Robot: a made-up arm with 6 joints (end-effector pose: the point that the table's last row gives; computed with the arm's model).
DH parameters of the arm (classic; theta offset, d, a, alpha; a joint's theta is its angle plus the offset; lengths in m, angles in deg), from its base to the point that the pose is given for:
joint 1: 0 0.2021 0 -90
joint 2: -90 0 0.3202 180
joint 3: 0 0 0 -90
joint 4: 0 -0.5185 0 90
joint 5: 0 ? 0 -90
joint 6: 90 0 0 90
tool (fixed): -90 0 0 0
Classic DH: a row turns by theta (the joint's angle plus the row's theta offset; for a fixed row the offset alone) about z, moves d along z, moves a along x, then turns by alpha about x.
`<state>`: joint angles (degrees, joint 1 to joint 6).
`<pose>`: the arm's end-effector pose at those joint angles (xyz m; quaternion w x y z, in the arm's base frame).
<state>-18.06 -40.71 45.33 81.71 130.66 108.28</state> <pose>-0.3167 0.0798 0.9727 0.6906 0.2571 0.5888 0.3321</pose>
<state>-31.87 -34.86 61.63 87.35 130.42 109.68</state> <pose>-0.3395 0.2026 0.9625 0.7957 0.2896 0.4860 0.2163</pose>
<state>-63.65 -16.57 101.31 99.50 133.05 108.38</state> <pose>-0.1852 0.4314 0.8959 0.9016 0.3232 0.2579 -0.1267</pose>
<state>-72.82 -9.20 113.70 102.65 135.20 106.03</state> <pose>-0.1034 0.4492 0.8715 0.8898 0.3357 0.1982 -0.2371</pose>
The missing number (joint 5, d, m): 0.1548
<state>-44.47 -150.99 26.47 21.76 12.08 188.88</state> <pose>-0.5830 0.3708 -0.1123 0.3800 -0.1764 -0.2114 0.8830</pose>
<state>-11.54 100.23 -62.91 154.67 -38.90 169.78</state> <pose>-0.1306 0.1695 -0.0685 0.4266 0.0833 0.8357 -0.3358</pose>
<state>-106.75 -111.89 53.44 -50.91 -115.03 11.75</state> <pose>0.1280 0.7638 0.3303 0.6531 -0.5748 0.0862 -0.4855</pose>
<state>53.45 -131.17 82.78 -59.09 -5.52 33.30</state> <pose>-0.3800 -0.6461 -0.1881 0.3167 -0.3353 0.8847 -0.0679</pose>
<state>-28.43 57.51 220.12 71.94 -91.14 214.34</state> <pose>-0.2591 0.0857 0.3886 0.0616 -0.5648 0.7501 -0.3384</pose>
